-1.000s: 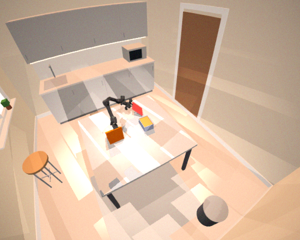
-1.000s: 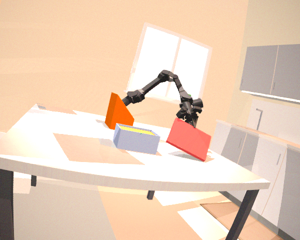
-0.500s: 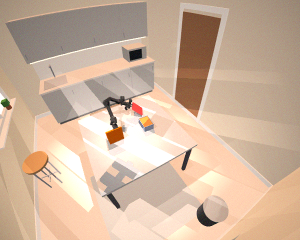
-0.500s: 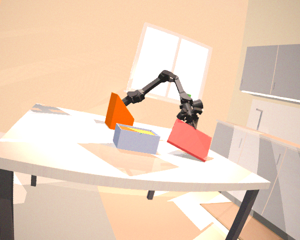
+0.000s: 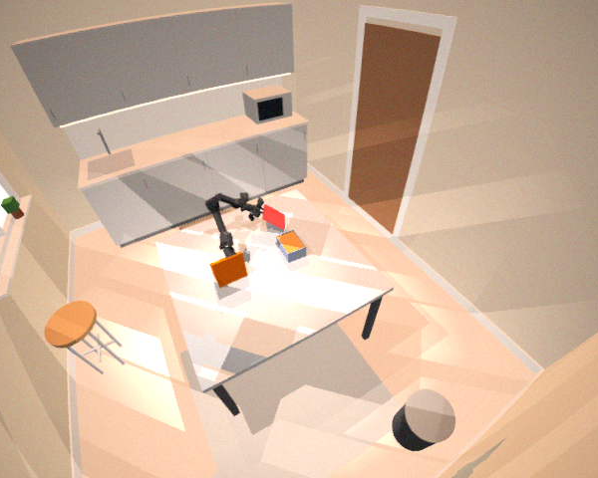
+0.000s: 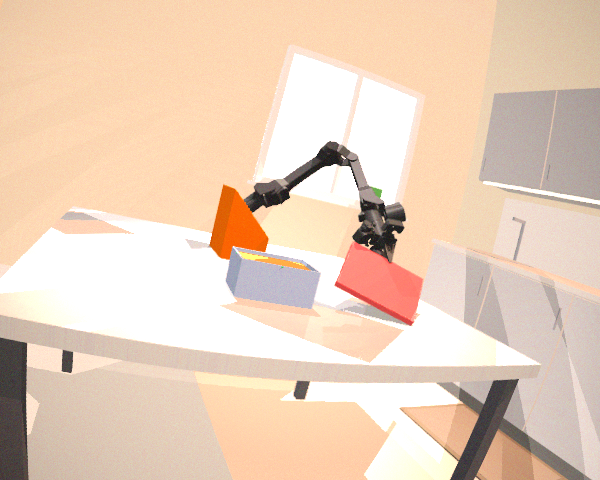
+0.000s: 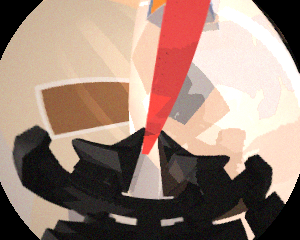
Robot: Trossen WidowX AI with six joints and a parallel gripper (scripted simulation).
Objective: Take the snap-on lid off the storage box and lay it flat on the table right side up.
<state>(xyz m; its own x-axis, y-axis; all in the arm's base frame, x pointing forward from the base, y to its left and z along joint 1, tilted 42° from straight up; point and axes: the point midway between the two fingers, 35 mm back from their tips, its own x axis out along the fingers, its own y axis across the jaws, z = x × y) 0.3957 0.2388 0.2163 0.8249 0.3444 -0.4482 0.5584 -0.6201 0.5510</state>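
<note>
The lid is 50 mm ahead of my gripper tip, 50 mm to the right of it and 40 mm below it. From my gripper tip the other things lie so: storage box: 10 mm ahead, 360 mm to the right, 80 mm below.
</note>
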